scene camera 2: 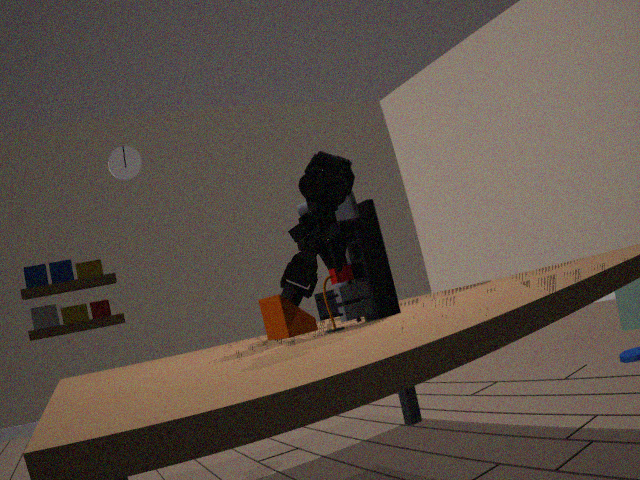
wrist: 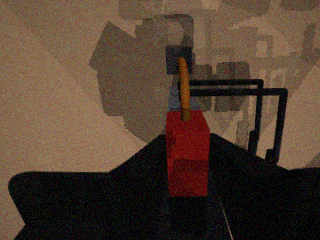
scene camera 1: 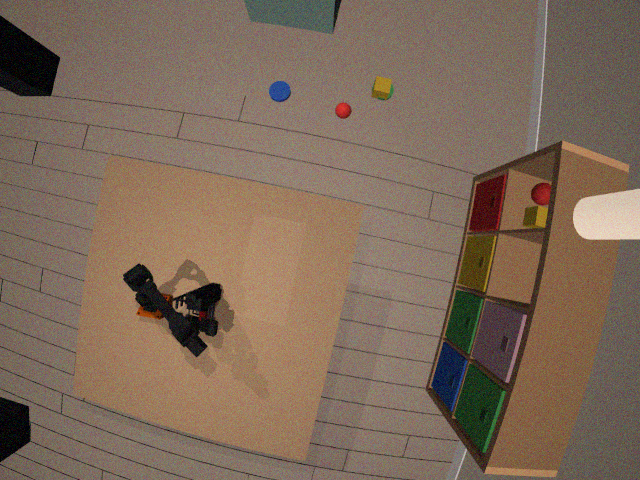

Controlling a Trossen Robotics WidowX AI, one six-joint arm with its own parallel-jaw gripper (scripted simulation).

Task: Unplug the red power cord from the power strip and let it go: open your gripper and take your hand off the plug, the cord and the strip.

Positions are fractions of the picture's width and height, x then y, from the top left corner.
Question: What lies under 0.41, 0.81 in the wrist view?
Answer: The gripper.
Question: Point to a red plug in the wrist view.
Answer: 0.59, 0.59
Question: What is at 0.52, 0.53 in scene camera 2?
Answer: The gripper.
